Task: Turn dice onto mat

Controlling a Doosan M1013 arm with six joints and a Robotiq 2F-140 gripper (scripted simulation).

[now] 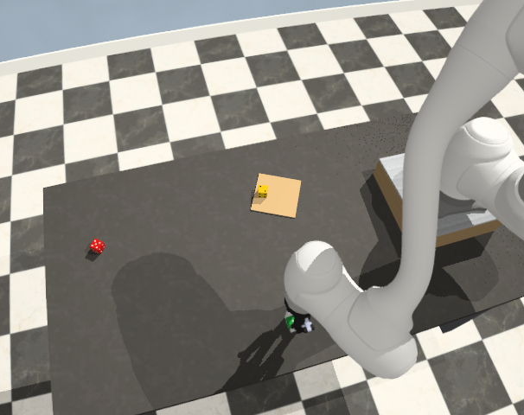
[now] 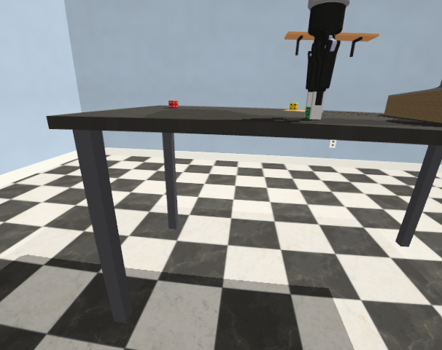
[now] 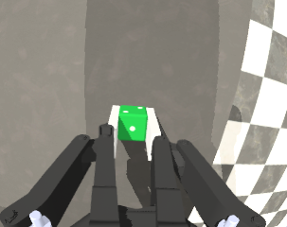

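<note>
My gripper is now 410 mm to the left of the tan mat, 40 mm past it and 30 mm above it. The rest, counted from my hand: yellow die: 420 mm to the right, 20 mm below, 10 mm ahead; then red die: 520 mm ahead, 310 mm to the right, 20 mm below; then green die: 20 mm below.
</note>
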